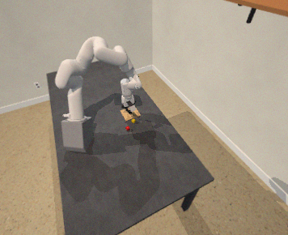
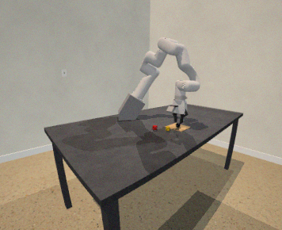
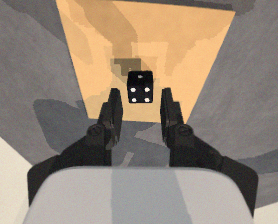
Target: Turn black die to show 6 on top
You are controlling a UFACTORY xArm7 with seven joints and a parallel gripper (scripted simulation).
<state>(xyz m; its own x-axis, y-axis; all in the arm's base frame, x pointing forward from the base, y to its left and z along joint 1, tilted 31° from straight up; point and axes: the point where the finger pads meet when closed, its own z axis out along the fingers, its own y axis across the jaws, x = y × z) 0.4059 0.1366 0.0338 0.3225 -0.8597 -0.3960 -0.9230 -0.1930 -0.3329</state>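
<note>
Now: the black die 4 cm below my hand. The rest, counted from my hand: yellow die (11 cm to the right, 4 cm below, 1 cm ahead); red die (18 cm to the right, 5 cm behind, 4 cm below); mat (5 cm below).
</note>
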